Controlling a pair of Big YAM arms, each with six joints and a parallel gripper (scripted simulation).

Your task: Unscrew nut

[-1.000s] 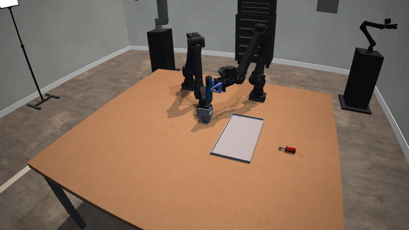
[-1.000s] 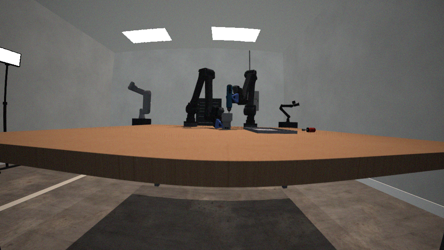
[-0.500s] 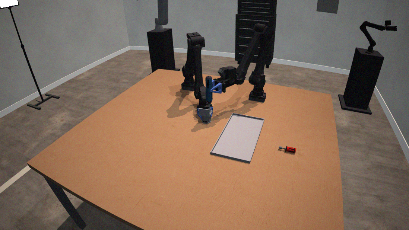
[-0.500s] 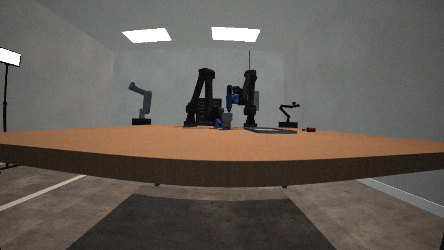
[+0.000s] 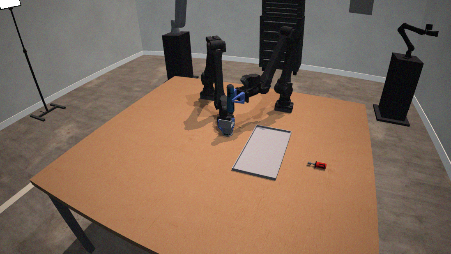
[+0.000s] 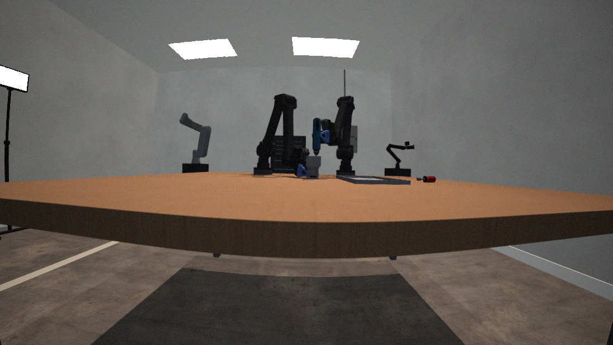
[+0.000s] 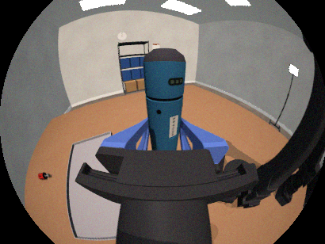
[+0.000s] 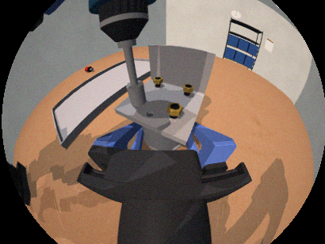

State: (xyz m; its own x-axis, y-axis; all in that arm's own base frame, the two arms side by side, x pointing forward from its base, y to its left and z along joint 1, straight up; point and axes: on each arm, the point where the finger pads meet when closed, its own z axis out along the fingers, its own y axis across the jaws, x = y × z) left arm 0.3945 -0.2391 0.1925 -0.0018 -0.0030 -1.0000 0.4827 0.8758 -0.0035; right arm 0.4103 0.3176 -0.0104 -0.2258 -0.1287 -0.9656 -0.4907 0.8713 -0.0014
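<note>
The joint module is 10 mm above my right hand. The rest, counted from my right hand: flat grey tray (80 mm ahead, 250 mm to the left, 20 mm below); red-handled tool (130 mm ahead, 540 mm to the left, 10 mm below); grey bracket (50 mm above).
</note>
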